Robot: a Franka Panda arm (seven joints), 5 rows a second.
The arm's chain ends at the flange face. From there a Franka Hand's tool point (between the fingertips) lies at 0.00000 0.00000 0.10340 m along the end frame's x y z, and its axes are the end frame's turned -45 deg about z.
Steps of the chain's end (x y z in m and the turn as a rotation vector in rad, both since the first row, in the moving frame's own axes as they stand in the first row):
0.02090 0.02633 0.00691 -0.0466 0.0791 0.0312
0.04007 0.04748 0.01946 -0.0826 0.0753 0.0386
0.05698 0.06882 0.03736 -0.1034 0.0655 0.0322
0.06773 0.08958 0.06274 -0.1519 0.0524 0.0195
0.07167 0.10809 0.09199 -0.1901 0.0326 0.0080
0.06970 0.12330 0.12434 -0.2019 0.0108 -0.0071
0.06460 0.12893 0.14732 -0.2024 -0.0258 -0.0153
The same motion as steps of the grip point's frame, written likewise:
-0.00161 0.04261 0.00647 -0.0889 0.0230 0.0312
-0.00599 0.07341 0.01881 -0.1117 -0.0052 0.0386
-0.01133 0.10123 0.03659 -0.1194 -0.0268 0.0322
-0.02284 0.12604 0.06141 -0.1445 -0.0704 0.0195
-0.03726 0.14325 0.09007 -0.1575 -0.1114 0.0080
-0.05172 0.15197 0.12223 -0.1504 -0.1351 -0.0071
-0.06196 0.14980 0.14518 -0.1249 -0.1614 -0.0153

